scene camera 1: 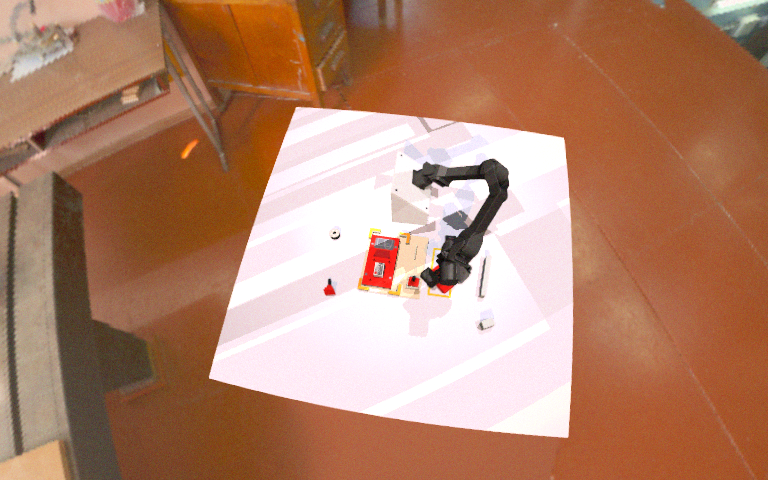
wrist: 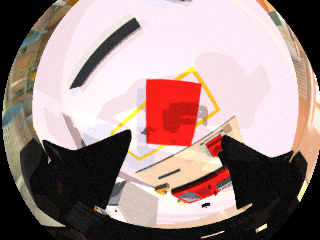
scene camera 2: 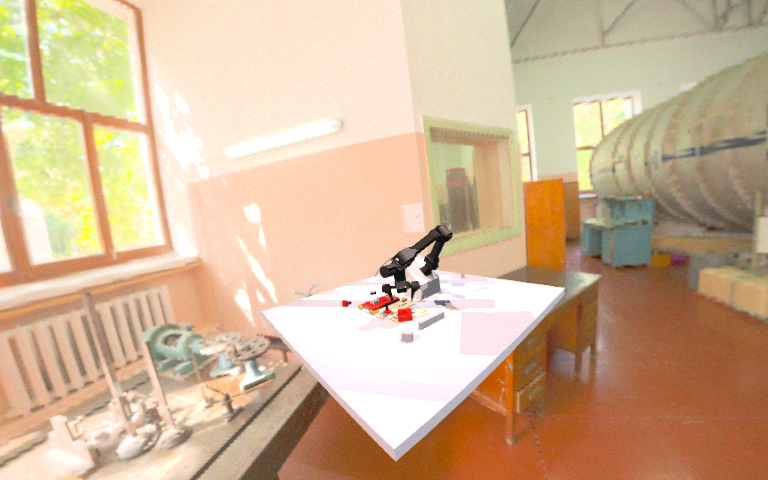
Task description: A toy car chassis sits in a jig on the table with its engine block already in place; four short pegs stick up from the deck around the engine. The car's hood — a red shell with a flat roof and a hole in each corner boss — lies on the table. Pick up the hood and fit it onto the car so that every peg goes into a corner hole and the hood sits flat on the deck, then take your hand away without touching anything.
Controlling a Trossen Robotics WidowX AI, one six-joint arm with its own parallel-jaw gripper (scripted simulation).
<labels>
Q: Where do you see a red hood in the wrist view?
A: At 171, 106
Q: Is my gripper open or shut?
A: Open.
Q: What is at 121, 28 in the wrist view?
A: A grey bar.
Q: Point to a beige jig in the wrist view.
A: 194, 162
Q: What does my gripper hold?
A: Nothing.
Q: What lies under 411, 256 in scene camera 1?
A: A beige jig.
</labels>
